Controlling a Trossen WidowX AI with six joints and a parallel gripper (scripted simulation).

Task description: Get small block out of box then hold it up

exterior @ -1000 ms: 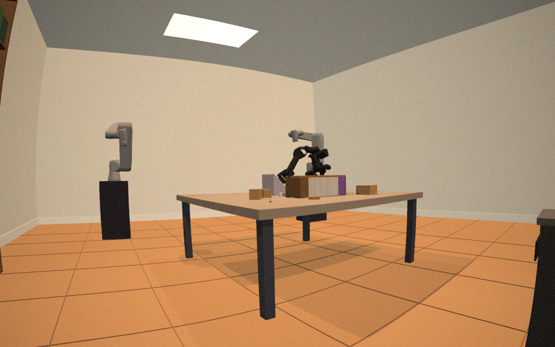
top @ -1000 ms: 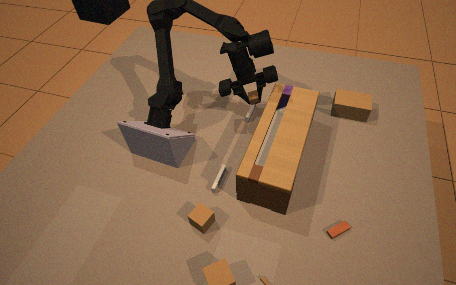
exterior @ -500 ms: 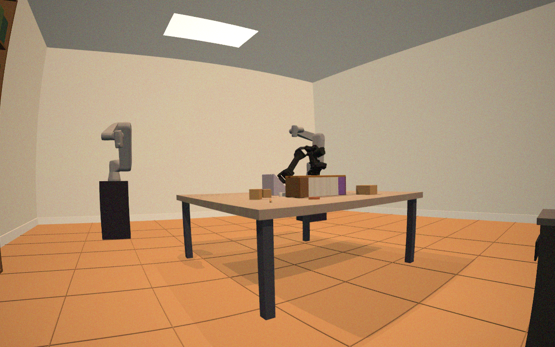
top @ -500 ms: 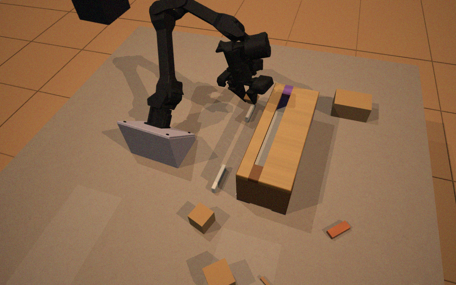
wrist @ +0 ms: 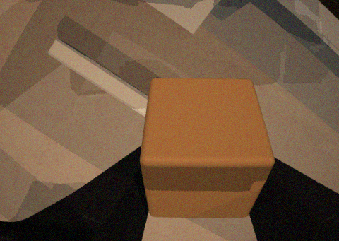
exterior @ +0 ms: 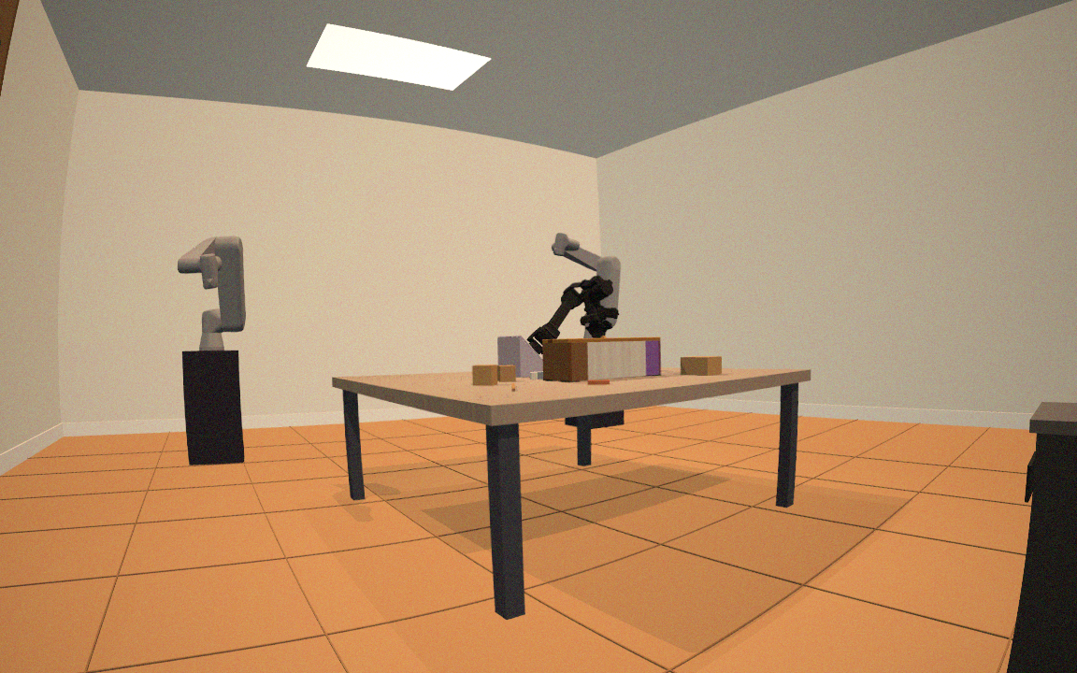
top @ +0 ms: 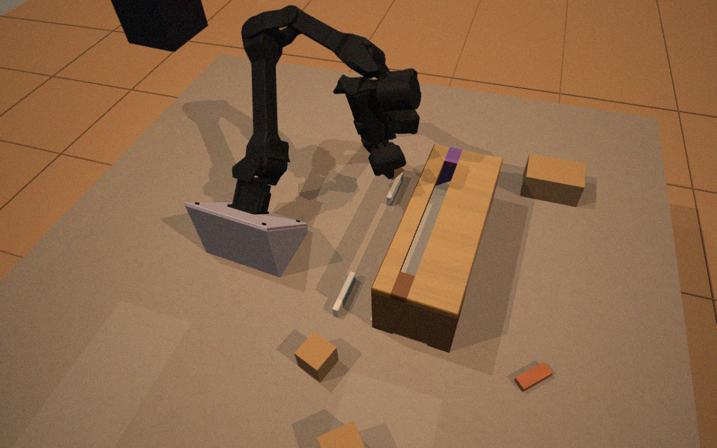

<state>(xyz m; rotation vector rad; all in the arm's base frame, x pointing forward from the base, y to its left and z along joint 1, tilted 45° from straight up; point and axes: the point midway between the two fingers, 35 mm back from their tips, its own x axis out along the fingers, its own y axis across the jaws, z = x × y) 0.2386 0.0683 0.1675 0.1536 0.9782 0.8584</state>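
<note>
The orange block is 1 cm to the left of my gripper tip and 1 cm above it. From my gripper tip the other things lie so: long wooden box: 11 cm ahead, 9 cm to the right, 4 cm below; flat orange piece: 36 cm ahead, 28 cm to the right, 10 cm below.
</note>
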